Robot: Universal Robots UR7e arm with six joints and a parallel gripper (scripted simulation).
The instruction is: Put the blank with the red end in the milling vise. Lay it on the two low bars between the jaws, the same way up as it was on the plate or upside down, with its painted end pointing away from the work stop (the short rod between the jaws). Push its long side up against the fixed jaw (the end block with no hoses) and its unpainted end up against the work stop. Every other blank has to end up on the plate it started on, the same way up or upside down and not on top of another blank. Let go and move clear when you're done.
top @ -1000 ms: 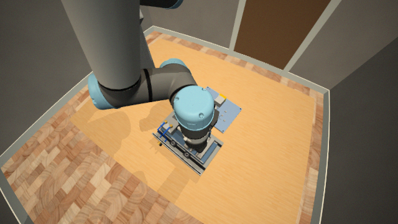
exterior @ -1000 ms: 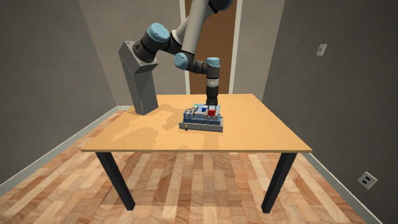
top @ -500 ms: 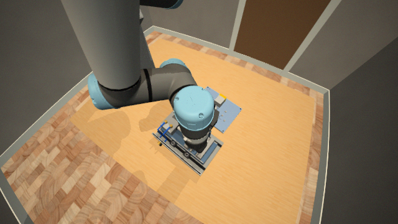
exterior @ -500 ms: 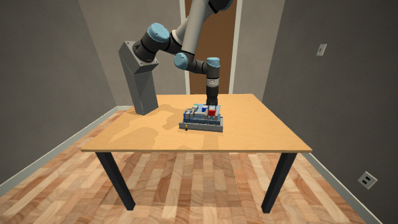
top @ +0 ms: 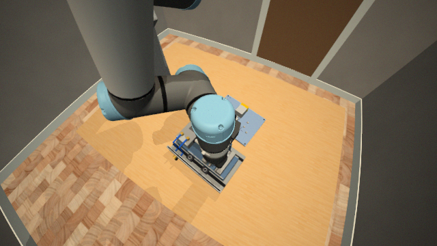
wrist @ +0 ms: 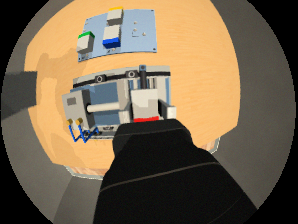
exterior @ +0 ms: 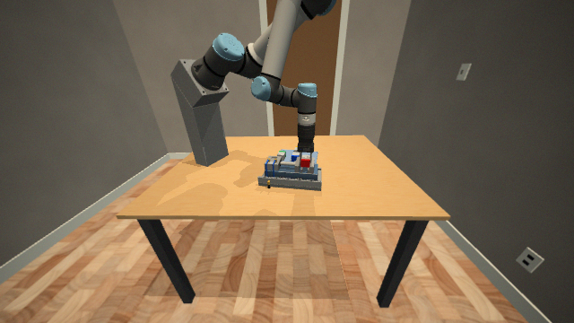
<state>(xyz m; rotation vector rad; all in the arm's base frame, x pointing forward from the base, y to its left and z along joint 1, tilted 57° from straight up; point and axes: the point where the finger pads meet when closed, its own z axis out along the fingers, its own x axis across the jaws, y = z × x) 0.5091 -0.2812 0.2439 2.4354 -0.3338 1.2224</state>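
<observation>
The red-ended blank is 2 cm below my hand. The rest, counted from my hand: fixed jaw: 3 cm ahead, 2 cm to the right, 4 cm below; milling vise: 6 cm behind, 4 cm to the left, 8 cm below; work stop: 3 cm ahead, 4 cm to the left, 3 cm below.
</observation>
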